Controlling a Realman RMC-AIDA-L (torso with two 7-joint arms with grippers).
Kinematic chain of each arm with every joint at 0, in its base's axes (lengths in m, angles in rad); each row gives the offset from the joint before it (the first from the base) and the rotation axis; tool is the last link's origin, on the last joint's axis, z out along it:
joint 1: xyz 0 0 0.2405 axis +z
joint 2: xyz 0 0 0 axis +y
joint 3: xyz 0 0 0.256 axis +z
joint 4: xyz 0 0 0 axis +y
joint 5: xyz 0 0 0.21 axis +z
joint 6: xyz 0 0 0 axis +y
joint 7: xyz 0 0 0.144 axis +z
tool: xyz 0 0 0
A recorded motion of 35 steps. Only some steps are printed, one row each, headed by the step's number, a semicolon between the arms.
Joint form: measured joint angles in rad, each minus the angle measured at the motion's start. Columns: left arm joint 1, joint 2, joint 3, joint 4, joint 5, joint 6, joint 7; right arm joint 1, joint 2, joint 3, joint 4, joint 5, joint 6, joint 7.
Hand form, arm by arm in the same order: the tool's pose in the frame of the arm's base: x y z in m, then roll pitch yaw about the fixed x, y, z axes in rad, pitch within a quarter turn. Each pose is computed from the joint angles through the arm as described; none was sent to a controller.
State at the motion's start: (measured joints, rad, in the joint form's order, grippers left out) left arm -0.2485 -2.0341 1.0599 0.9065 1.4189 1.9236 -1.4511; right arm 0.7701 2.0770 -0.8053 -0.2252 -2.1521 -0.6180 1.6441
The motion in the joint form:
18: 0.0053 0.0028 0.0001 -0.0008 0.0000 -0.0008 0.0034; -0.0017 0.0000 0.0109 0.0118 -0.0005 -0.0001 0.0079
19: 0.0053 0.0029 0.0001 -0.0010 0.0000 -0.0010 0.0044; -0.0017 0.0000 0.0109 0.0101 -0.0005 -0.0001 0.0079
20: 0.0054 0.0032 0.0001 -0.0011 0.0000 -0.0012 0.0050; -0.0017 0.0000 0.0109 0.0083 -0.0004 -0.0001 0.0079
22: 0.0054 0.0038 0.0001 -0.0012 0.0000 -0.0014 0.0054; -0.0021 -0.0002 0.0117 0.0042 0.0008 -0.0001 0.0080
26: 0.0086 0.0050 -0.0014 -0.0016 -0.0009 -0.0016 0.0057; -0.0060 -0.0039 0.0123 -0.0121 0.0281 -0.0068 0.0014
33: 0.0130 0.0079 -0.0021 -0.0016 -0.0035 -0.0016 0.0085; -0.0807 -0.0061 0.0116 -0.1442 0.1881 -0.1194 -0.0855
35: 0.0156 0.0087 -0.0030 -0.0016 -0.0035 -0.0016 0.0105; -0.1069 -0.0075 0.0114 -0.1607 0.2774 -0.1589 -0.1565
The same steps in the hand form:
18: -0.2287 0.2488 0.0463 3.0258 -0.8423 0.3133; 0.3108 0.3927 -0.0719 -2.5702 0.2903 -0.8032
19: -0.2288 0.2488 0.0463 3.0270 -0.8423 0.3121; 0.3107 0.3931 -0.0716 -2.5689 0.2909 -0.8018
20: -0.2289 0.2488 0.0464 3.0280 -0.8421 0.3112; 0.3105 0.3935 -0.0712 -2.5676 0.2916 -0.8003
22: -0.2290 0.2489 0.0465 3.0291 -0.8417 0.3104; 0.3102 0.3945 -0.0701 -2.5646 0.2949 -0.7982
26: -0.2301 0.2484 0.0471 3.0323 -0.8423 0.3121; 0.3086 0.3988 -0.0646 -2.5581 0.3223 -0.7922
33: -0.2316 0.2476 0.0483 3.0395 -0.8429 0.3094; 0.3034 0.4050 -0.0372 -2.5578 0.4603 -0.7193
35: -0.2325 0.2471 0.0487 3.0434 -0.8429 0.3082; 0.3024 0.4031 -0.0310 -2.5577 0.5126 -0.6827

